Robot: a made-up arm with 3 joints. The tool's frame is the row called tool. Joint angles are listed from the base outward.
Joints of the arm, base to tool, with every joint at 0 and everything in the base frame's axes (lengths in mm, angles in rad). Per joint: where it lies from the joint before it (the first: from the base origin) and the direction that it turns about. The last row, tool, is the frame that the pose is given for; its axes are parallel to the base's.
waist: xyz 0 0 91 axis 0 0 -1
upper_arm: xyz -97 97 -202 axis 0 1 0
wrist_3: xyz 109 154 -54 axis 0 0 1
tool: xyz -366 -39 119
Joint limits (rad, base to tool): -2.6..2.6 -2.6..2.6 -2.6..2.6
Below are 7 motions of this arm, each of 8 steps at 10 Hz.
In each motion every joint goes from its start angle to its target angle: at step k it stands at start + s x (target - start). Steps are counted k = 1, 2, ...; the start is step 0. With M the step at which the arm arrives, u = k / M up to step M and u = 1 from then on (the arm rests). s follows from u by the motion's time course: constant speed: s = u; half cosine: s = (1 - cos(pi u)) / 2; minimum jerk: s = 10 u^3 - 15 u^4 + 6 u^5.
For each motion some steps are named. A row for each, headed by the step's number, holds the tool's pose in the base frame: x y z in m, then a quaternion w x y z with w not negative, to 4 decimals.
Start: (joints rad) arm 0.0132 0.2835 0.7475
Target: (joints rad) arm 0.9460 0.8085 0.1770
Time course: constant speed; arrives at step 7
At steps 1, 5, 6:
1: -0.2175 0.0262 0.0041 0.9510 0.0705 0.1638 0.2527
5: -0.1238 0.2185 0.0769 0.9327 0.1578 0.2822 -0.1599
6: -0.0698 0.2479 0.0945 0.8979 0.1830 0.3084 -0.2554

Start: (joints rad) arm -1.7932 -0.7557 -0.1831
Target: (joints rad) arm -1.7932 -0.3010 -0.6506
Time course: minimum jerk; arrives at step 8
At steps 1, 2, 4, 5, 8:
1: -0.2023 -0.3842 -0.2388 0.6476 0.3060 -0.2000 0.6686
2: -0.2161 -0.3911 -0.2284 0.6662 0.2942 -0.1838 0.6602
4: -0.2800 -0.4101 -0.1766 0.7456 0.2333 -0.1173 0.6131
5: -0.3168 -0.4112 -0.1459 0.7865 0.1937 -0.0849 0.5803
8: -0.3618 -0.4026 -0.1100 0.8317 0.1409 -0.0513 0.5346

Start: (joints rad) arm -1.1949 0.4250 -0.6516
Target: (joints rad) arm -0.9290 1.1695 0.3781
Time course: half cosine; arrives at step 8
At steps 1, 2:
1: -0.4957 -0.0791 0.0407 0.9348 -0.1758 0.1399 0.2751
2: -0.4650 -0.0821 0.0624 0.9133 -0.1944 0.1784 0.3103

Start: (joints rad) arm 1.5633 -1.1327 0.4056
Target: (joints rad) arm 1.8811 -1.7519 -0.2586
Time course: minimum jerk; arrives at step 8
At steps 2, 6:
2: 0.0993 0.2367 -0.2953 0.6678 -0.4636 -0.3201 -0.4866
6: 0.3070 0.0493 -0.3746 0.3484 -0.5510 -0.5047 -0.5659

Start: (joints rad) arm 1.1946 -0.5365 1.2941
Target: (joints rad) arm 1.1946 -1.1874 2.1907
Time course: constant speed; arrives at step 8
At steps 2, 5, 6, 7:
2: -0.1232 -0.0053 0.0216 0.9272 -0.3347 -0.0729 0.1514
5: -0.0845 -0.0296 0.1286 0.8428 -0.4539 -0.0210 0.2886
6: -0.0681 -0.0226 0.1672 0.8075 -0.4902 0.0048 0.3281
7: -0.0505 -0.0079 0.2051 0.7692 -0.5241 0.0345 0.3640

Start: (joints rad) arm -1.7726 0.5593 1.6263
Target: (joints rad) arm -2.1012 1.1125 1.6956
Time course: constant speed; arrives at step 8
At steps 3, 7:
3: 0.0805 0.1074 -0.1875 0.1872 0.0454 -0.3713 -0.9083
7: 0.0695 0.0992 -0.2426 0.2585 0.0924 -0.4897 -0.8276

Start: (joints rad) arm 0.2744 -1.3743 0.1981
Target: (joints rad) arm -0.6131 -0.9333 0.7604
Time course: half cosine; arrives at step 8
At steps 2, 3, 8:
2: -0.2012 0.1427 -0.3183 0.7913 -0.1284 -0.5954 0.0539
3: -0.2295 0.0819 -0.2957 0.8004 -0.1073 -0.5703 0.1503
8: -0.1680 -0.1543 -0.1762 0.6906 -0.0331 -0.4487 0.5662

